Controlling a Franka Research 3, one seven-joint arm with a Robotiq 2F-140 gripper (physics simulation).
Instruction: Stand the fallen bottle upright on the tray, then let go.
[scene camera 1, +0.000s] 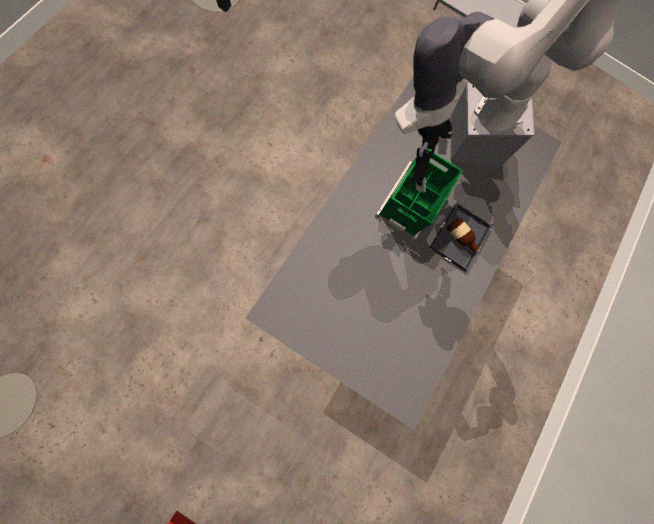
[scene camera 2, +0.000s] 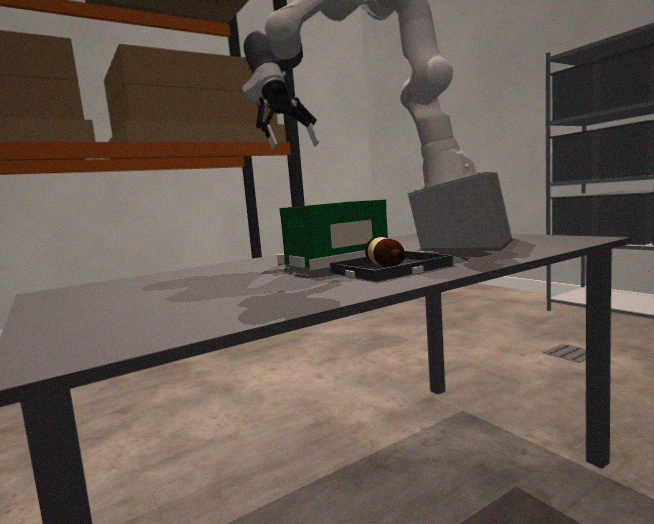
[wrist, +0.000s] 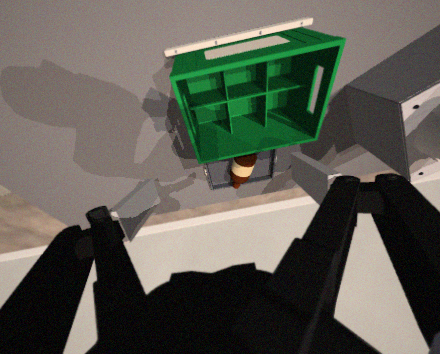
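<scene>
The brown bottle (scene camera 1: 461, 229) (scene camera 2: 386, 252) (wrist: 242, 170) with a cream label lies on its side in the dark, shallow tray (scene camera 1: 448, 259) (scene camera 2: 401, 271) (wrist: 273, 167). In the scene camera 2 view its neck points toward the camera. In the wrist view the crate's edge hides part of the tray and the bottle's base end. My gripper (scene camera 1: 432, 166) (scene camera 2: 294, 139) (wrist: 221, 178) is wide open, with nothing between its fingers. It hangs high above the table, over the crate's area and away from the bottle.
A green crate (scene camera 1: 409, 219) (scene camera 2: 302, 234) (wrist: 260, 135) with inner dividers stands close beside the tray and is taller than it. The grey robot base block (scene camera 2: 464, 212) (wrist: 380, 120) stands on the table (scene camera 1: 305, 272) (scene camera 2: 109, 327). Shelving with boxes (scene camera 2: 174, 92) stands behind the table.
</scene>
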